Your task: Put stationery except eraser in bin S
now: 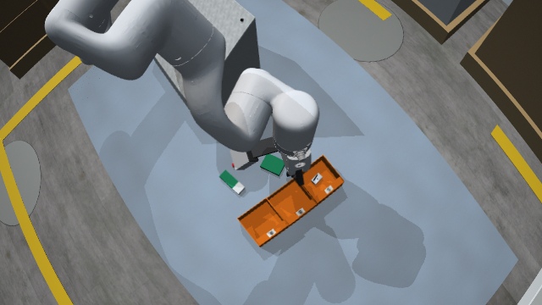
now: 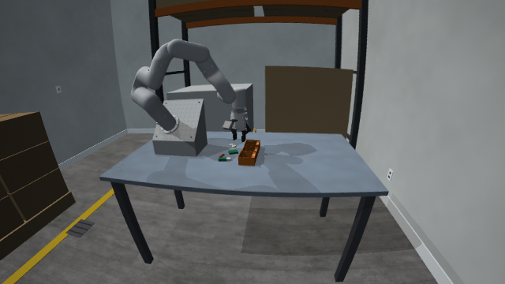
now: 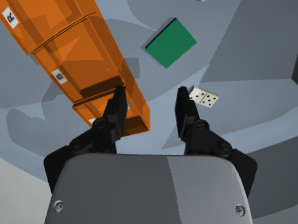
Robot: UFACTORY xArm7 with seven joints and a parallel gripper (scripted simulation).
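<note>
My hand is 80 mm above the green block, 30 mm past it and 20 mm to the left of it. Also, from my hand: dotted domino: 80 mm to the left, 80 mm below, 70 mm behind; orange bin: 70 mm ahead, 60 mm below, 40 mm to the right; grey sharpener: 70 mm below, 60 mm ahead, 40 mm to the left.
</note>
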